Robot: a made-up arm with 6 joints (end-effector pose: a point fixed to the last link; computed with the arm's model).
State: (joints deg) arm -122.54 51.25 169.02 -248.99 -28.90 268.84
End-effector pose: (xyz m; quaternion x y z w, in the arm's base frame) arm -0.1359 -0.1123 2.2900 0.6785 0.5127 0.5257 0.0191
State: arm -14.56 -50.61 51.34 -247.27 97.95 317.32
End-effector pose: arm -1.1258 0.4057 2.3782 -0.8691 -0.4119 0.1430 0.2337
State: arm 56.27 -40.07 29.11 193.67 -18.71 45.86
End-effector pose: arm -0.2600 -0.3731 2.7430 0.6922 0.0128 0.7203 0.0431
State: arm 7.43 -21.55 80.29 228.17 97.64 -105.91
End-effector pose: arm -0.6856 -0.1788 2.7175 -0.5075 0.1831 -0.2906 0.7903
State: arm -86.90 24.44 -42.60 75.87 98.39 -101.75
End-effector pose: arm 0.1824 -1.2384 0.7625 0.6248 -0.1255 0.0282 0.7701
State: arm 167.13 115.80 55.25 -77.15 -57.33 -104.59
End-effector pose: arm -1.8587 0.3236 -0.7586 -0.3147 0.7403 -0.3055 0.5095
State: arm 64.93 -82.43 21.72 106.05 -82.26 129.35
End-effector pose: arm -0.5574 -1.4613 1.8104 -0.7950 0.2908 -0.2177 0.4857
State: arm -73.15 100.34 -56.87 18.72 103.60 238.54
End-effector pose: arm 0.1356 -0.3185 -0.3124 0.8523 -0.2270 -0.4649 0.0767
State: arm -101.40 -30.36 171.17 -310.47 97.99 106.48
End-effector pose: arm 0.3580 1.3183 0.9009 -0.2920 0.3727 -0.1672 0.8648
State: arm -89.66 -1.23 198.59 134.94 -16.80 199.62
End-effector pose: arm -0.0304 0.9831 1.0862 0.6272 0.6869 -0.3645 0.0433
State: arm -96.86 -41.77 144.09 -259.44 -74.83 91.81
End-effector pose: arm 0.0964 1.7549 1.0890 -0.0983 0.0287 0.9776 0.1839
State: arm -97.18 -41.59 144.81 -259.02 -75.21 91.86
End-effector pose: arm 0.1053 1.7472 1.0801 -0.1020 0.0332 0.9773 0.1825
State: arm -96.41 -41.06 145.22 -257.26 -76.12 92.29
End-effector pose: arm 0.0811 1.7393 1.0859 -0.1174 0.0276 0.9786 0.1665
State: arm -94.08 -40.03 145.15 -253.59 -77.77 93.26
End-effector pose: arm 0.0106 1.7292 1.1131 -0.1491 0.0066 0.9803 0.1297
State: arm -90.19 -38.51 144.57 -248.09 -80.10 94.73
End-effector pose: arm -0.1040 1.7109 1.1620 -0.1947 -0.0302 0.9777 0.0732
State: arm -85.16 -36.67 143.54 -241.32 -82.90 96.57
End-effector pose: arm -0.2469 1.6777 1.2271 -0.2472 -0.0795 0.9657 0.0045
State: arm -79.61 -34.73 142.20 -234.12 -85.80 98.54
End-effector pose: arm -0.3970 1.6275 1.3007 0.2981 0.1349 -0.9427 0.0655
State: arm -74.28 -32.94 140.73 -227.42 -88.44 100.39
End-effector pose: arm -0.5326 1.5663 1.3735 0.3407 0.1887 -0.9124 0.1261
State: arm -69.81 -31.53 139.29 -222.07 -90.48 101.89
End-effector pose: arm -0.6396 1.5064 1.4368 0.3707 0.2340 -0.8824 0.1707
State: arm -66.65 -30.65 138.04 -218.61 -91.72 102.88
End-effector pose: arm -0.7121 1.4607 1.4835 0.3874 0.2663 -0.8602 0.1976
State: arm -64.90 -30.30 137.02 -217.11 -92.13 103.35
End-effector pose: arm -0.7525 1.4359 1.5125 0.3925 0.2856 -0.8490 0.2087
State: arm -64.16 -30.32 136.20 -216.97 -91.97 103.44
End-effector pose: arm -0.7716 1.4279 1.5283 0.3902 0.2955 -0.8464 0.2098
